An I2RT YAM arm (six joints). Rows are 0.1 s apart.
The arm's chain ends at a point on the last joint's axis. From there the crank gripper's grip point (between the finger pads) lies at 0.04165 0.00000 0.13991 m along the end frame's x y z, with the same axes.
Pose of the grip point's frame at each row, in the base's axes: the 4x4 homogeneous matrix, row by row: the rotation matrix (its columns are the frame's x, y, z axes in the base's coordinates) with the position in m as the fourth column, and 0 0 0 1 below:
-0.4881, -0.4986, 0.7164, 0.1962; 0.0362, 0.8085, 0.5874, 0.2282; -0.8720, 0.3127, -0.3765, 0.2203; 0, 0, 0, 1
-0.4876, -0.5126, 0.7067, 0.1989; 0.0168, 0.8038, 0.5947, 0.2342; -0.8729, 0.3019, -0.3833, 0.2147; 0, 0, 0, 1
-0.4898, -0.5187, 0.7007, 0.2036; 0.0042, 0.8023, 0.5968, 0.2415; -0.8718, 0.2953, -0.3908, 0.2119; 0, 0, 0, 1
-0.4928, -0.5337, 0.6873, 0.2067; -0.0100, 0.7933, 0.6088, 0.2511; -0.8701, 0.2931, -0.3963, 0.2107; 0, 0, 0, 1
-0.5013, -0.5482, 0.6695, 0.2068; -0.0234, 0.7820, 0.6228, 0.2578; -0.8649, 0.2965, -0.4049, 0.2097; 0, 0, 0, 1
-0.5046, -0.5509, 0.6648, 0.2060; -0.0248, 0.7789, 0.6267, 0.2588; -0.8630, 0.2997, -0.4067, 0.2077; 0, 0, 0, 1
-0.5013, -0.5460, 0.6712, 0.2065; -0.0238, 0.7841, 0.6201, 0.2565; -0.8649, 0.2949, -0.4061, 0.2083; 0, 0, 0, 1
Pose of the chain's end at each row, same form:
-0.4881, -0.4986, 0.7164, 0.1163; 0.0362, 0.8085, 0.5874, 0.1445; -0.8720, 0.3127, -0.3765, 0.3093; 0, 0, 0, 1
-0.4876, -0.5126, 0.7067, 0.1203; 0.0168, 0.8038, 0.5947, 0.1503; -0.8729, 0.3019, -0.3833, 0.3047; 0, 0, 0, 1
-0.4898, -0.5187, 0.7007, 0.1260; 0.0042, 0.8023, 0.5968, 0.1578; -0.8718, 0.2953, -0.3908, 0.3029; 0, 0, 0, 1
-0.4928, -0.5337, 0.6873, 0.1311; -0.0100, 0.7933, 0.6088, 0.1663; -0.8701, 0.2931, -0.3963, 0.3024; 0, 0, 0, 1
-0.5013, -0.5482, 0.6695, 0.1340; -0.0234, 0.7820, 0.6228, 0.1716; -0.8649, 0.2965, -0.4049, 0.3024; 0, 0, 0, 1
-0.5046, -0.5509, 0.6648, 0.1340; -0.0248, 0.7789, 0.6267, 0.1722; -0.8630, 0.2997, -0.4067, 0.3005; 0, 0, 0, 1
-0.5013, -0.5460, 0.6712, 0.1335; -0.0238, 0.7841, 0.6201, 0.1707; -0.8649, 0.2949, -0.4061, 0.3011; 0, 0, 0, 1

